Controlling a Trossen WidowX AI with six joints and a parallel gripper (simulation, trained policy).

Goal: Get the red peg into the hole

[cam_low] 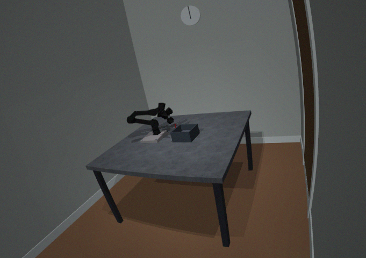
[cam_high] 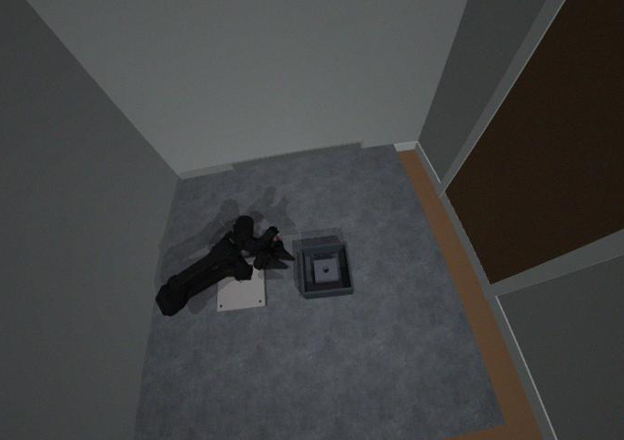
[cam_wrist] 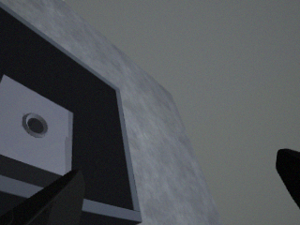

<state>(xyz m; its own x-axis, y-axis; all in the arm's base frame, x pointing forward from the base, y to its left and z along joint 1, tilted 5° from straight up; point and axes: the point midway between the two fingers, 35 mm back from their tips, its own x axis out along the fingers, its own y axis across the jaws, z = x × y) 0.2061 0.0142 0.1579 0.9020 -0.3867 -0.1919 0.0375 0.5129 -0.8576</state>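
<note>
Now: the red peg 15 cm to the left of my gripper tip, 15 cm below it and 9 cm behind it. Also, from my gripper tip: light grey plate: 15 cm below, 11 cm ahead, 2 cm to the left; dark box: 17 cm below, 11 cm ahead, 2 cm to the left.
</note>
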